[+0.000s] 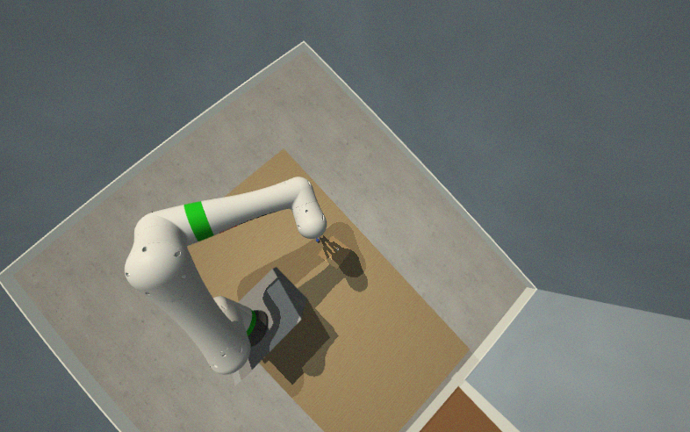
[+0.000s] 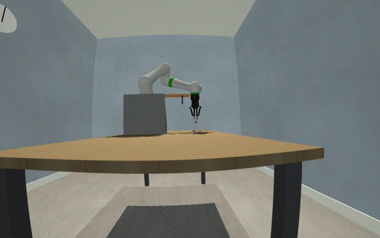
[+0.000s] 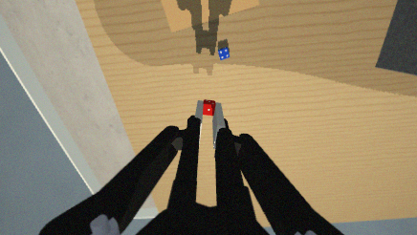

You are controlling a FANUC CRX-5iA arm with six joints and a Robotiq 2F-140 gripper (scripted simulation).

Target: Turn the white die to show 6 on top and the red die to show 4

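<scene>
Right now the red die is 3 cm below my hand and 1 cm to the right of it. The rest, counted from my hand: blue die 12 cm below, 6 cm to the right, 3 cm behind; then white die 18 cm to the right, 12 cm below, 3 cm ahead; then tan mat 18 cm to the right, 13 cm below.
</scene>
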